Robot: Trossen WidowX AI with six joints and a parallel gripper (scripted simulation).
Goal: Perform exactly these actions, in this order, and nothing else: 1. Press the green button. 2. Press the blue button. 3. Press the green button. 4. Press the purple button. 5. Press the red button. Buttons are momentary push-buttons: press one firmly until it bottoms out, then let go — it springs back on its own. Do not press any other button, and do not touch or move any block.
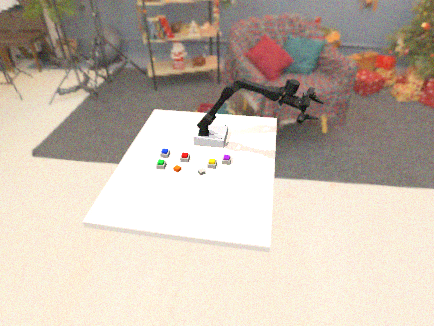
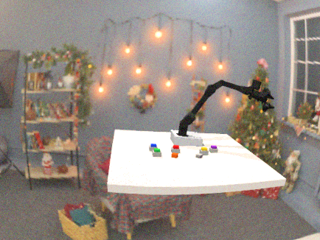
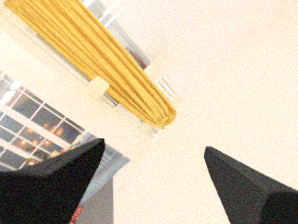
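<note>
Right now my gripper tip is 20 mm short of the green button, 870 mm to the left of it and 310 mm above it. Also, from my gripper tip: yellow button (20 mm ahead, 570 mm to the right, 310 mm below); then purple button (10 mm behind, 490 mm to the right, 310 mm below); then grey block (80 mm ahead, 630 mm to the right, 330 mm below).
</note>
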